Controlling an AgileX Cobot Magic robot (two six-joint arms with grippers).
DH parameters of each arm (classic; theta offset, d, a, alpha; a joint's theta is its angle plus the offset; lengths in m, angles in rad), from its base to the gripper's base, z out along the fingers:
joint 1: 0 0.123 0 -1.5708
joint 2: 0.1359 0 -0.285 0
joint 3: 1.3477 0 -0.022 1.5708
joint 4: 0 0.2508 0 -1.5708
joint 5: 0 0 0.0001 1.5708
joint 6: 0 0.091 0 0
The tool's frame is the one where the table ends.
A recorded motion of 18 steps. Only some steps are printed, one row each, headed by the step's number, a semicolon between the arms.
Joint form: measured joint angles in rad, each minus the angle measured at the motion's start. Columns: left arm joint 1, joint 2, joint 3, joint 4, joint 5, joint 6; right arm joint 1, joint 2, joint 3, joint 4, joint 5, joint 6.
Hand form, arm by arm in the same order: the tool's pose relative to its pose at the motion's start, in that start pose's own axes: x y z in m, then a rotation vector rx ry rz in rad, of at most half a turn. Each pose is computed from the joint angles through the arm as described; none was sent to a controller.
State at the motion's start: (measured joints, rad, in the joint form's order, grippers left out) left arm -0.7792 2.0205 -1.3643 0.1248 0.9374 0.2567; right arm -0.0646 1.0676 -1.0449 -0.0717 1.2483 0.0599
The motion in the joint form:
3: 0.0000 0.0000 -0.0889 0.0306 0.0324 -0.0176; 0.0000 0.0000 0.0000 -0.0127 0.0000 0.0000
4: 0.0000 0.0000 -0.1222 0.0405 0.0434 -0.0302; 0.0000 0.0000 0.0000 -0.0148 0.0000 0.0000
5: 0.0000 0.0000 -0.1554 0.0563 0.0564 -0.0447; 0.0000 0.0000 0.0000 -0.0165 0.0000 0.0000
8: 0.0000 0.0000 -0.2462 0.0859 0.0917 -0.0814; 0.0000 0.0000 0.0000 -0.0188 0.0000 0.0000
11: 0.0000 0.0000 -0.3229 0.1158 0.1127 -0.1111; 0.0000 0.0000 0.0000 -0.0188 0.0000 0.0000
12: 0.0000 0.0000 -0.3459 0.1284 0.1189 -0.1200; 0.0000 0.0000 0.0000 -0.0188 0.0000 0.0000
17: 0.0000 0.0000 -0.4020 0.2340 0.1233 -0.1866; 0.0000 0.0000 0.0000 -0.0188 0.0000 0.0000
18: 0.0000 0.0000 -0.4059 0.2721 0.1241 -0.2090; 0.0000 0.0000 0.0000 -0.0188 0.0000 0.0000
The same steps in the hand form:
3: -0.0138 0.0095 -0.0197 -0.0448 -0.0461 -0.0100; -0.0001 -0.0011 0.0000 0.0120 -0.0007 -0.0040
4: -0.0186 0.0128 -0.0274 -0.0605 -0.0649 -0.0214; -0.0001 -0.0013 0.0000 0.0140 -0.0008 -0.0047
5: -0.0229 0.0165 -0.0352 -0.0806 -0.0807 -0.0322; -0.0001 -0.0014 0.0000 0.0156 -0.0009 -0.0052
8: -0.0335 0.0253 -0.0574 -0.1240 -0.1276 -0.0681; -0.0001 -0.0016 0.0000 0.0178 -0.0011 -0.0060
11: -0.0416 0.0328 -0.0772 -0.1664 -0.1755 -0.0972; -0.0001 -0.0016 0.0000 0.0178 -0.0011 -0.0060
12: -0.0437 0.0353 -0.0833 -0.1823 -0.1894 -0.1049; -0.0001 -0.0016 0.0000 0.0178 -0.0011 -0.0060
17: -0.0476 0.0469 -0.0999 -0.2861 -0.2252 -0.1409; -0.0001 -0.0016 0.0000 0.0178 -0.0011 -0.0060
18: -0.0472 0.0500 -0.1018 -0.3195 -0.2245 -0.1497; -0.0001 -0.0016 0.0000 0.0178 -0.0011 -0.0060

